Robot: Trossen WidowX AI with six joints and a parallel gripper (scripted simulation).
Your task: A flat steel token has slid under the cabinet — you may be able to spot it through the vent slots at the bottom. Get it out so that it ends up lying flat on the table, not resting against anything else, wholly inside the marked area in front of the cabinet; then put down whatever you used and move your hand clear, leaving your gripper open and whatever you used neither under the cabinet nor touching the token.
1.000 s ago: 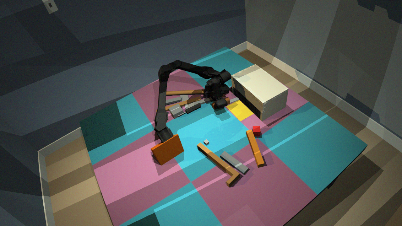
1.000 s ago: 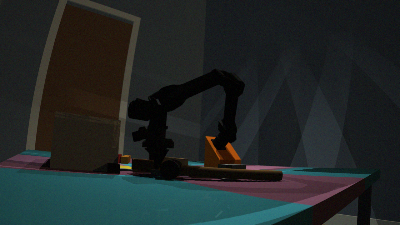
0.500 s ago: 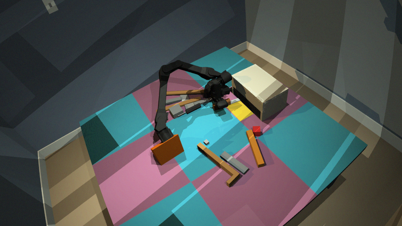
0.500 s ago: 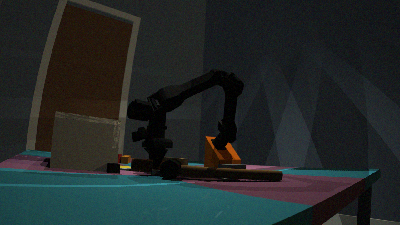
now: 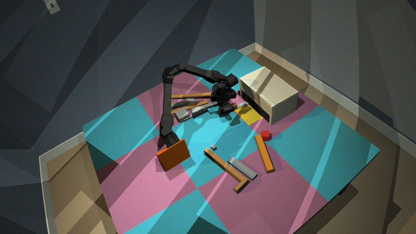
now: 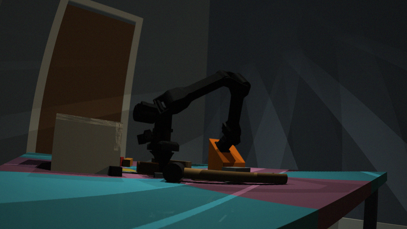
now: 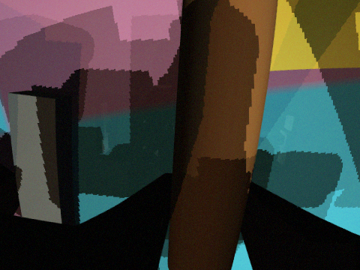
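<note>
Now: gripper tip 16 cm past the screwdriver, 9 cm to the right of it and 1 cm below it. The rest, counted from my gripper tip: long wooden stick: 17 cm behind, 19 cm to the left; small grey cube: 21 cm behind, 17 cm to the right; grey block: 21 cm behind, 14 cm to the left, 1 cm above.
</note>
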